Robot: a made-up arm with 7 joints.
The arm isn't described. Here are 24 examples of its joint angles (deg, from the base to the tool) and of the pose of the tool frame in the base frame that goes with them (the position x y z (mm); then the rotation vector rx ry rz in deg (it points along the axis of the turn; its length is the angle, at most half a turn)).
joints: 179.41 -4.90 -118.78 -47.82 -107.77 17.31 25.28
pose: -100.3 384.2 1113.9 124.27 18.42 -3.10
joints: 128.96 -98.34 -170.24 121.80 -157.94 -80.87 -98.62
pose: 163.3 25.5 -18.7 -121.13 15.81 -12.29
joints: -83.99 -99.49 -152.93 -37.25 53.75 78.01 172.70
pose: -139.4 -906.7 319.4 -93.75 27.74 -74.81
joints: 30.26 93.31 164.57 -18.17 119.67 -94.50 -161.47
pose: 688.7 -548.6 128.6 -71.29 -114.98 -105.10
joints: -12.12 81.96 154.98 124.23 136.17 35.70 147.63
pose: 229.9 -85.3 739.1 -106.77 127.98 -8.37
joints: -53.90 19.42 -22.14 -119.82 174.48 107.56 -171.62
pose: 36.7 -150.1 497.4 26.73 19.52 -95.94
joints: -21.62 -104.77 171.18 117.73 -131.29 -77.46 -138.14
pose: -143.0 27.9 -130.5 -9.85 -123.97 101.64
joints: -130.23 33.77 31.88 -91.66 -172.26 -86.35 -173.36
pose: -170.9 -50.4 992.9 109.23 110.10 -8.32
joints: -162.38 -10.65 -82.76 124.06 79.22 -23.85 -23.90
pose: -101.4 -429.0 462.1 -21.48 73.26 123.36
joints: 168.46 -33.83 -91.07 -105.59 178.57 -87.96 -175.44
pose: 205.7 477.1 726.4 111.17 -87.95 -9.57
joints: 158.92 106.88 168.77 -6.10 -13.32 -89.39 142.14
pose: -690.9 -355.6 -184.1 -10.36 -31.45 -20.18
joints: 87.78 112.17 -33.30 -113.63 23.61 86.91 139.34
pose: -288.8 -579.4 341.4 50.35 97.34 132.16
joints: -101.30 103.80 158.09 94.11 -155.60 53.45 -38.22
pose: 91.8 711.5 529.5 69.62 120.84 -101.95
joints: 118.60 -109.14 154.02 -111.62 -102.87 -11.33 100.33
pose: 433.2 261.4 556.2 -130.26 -68.33 22.21
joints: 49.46 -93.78 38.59 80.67 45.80 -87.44 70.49
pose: -576.5 433.9 548.4 21.16 137.98 -96.00
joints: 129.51 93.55 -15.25 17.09 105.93 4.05 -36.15
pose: -644.3 -785.2 25.1 2.87 79.68 90.86
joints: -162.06 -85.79 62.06 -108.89 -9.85 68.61 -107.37
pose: 372.5 -545.8 75.2 -10.88 -93.63 -81.94
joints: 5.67 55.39 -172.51 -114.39 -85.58 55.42 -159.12
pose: 477.9 -237.0 85.6 -46.05 53.93 89.15
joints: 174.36 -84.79 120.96 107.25 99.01 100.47 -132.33
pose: 431.9 253.4 -42.2 -36.82 45.62 151.52
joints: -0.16 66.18 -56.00 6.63 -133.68 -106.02 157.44
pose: 829.2 40.2 400.6 -3.06 -11.49 165.38
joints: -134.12 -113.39 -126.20 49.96 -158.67 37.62 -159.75
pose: 346.7 -705.8 -307.0 19.35 -57.90 -128.41
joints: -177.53 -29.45 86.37 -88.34 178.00 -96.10 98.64
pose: 349.2 -357.6 825.1 -7.42 -152.70 10.96
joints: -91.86 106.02 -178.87 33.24 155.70 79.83 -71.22
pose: -105.0 915.7 82.6 -26.69 41.58 -150.43
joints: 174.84 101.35 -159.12 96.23 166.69 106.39 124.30
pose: -655.3 -221.7 422.1 79.73 36.61 136.67
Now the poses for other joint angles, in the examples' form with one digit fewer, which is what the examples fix.
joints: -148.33 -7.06 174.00 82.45 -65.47 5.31 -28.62
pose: 549 -262 746 -73.7 -55.6 50.5
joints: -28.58 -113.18 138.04 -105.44 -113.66 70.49 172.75
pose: -475 -75 472 -60.7 -138.3 -16.5
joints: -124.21 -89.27 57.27 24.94 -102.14 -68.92 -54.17
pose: 735 -574 231 52.8 -28.2 -83.9
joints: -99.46 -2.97 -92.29 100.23 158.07 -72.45 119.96
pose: -365 -136 525 -19.8 -5.1 -52.9
